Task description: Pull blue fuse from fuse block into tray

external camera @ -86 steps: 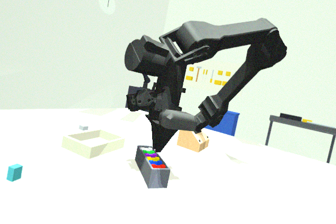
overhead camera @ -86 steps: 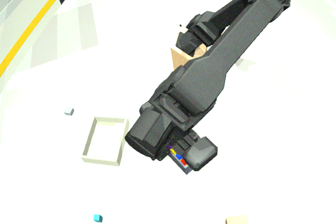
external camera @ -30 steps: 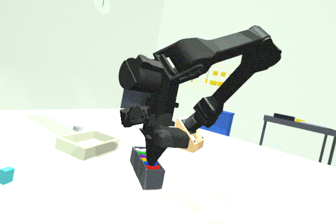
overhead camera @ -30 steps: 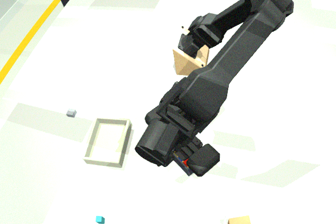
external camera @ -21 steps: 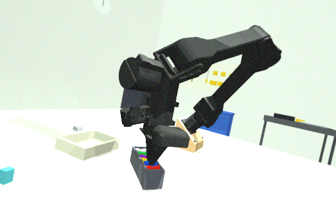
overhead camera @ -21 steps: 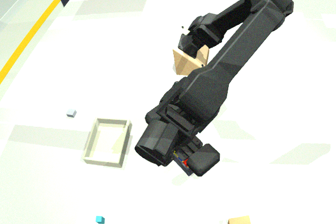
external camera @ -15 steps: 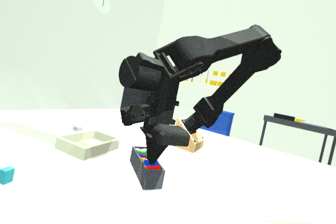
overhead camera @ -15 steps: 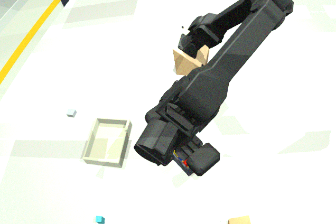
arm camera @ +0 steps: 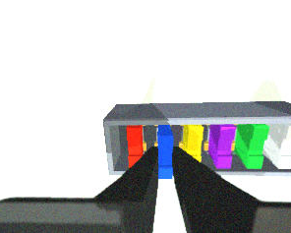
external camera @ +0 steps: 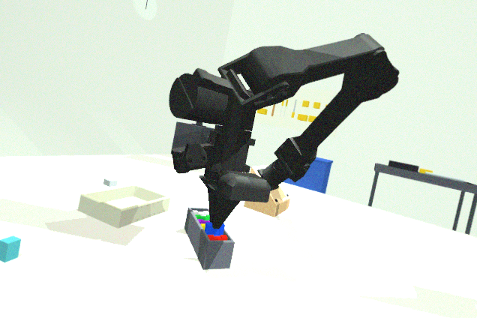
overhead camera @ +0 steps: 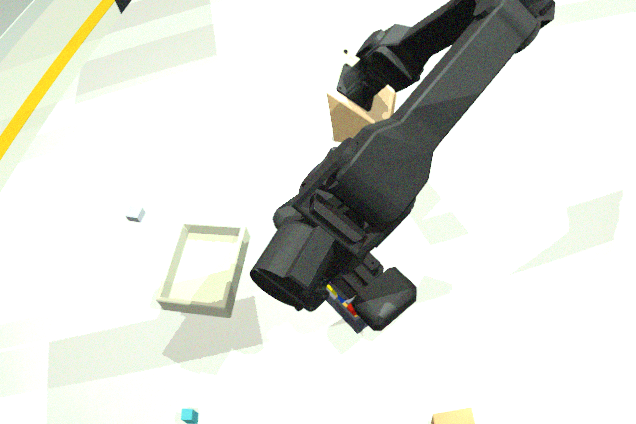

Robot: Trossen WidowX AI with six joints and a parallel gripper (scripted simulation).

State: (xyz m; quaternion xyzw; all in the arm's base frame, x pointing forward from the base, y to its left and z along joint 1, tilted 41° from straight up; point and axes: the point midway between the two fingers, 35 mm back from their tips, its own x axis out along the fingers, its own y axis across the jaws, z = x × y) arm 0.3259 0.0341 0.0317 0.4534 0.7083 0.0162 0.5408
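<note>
Right now the yellow fuse is 2 cm to the right of my gripper tip, 2 cm below it and 1 cm behind it. Also, from my gripper tip: blue fuse: 1 cm below; red fuse: 2 cm to the left, 2 cm below, 1 cm ahead; purple fuse: 3 cm to the right, 2 cm below, 2 cm behind.
</note>
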